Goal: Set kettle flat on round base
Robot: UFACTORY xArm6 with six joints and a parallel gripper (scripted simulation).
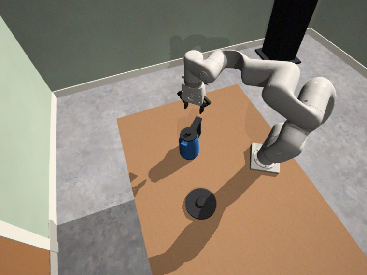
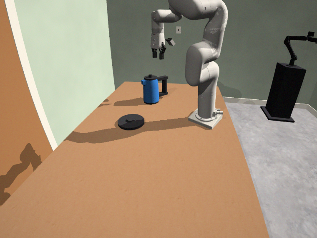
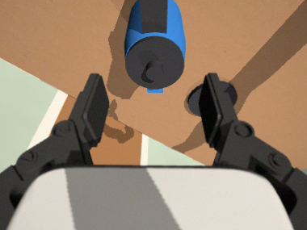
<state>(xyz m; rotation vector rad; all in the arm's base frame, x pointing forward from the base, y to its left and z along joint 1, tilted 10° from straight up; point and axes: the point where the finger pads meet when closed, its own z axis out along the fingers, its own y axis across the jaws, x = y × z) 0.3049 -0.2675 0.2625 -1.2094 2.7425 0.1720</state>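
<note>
My hand is 2 cm short of the blue kettle, 2 cm to the right of it and 21 cm above it. Round my hand: round black base: 8 cm ahead, 34 cm to the left, 30 cm below.
</note>
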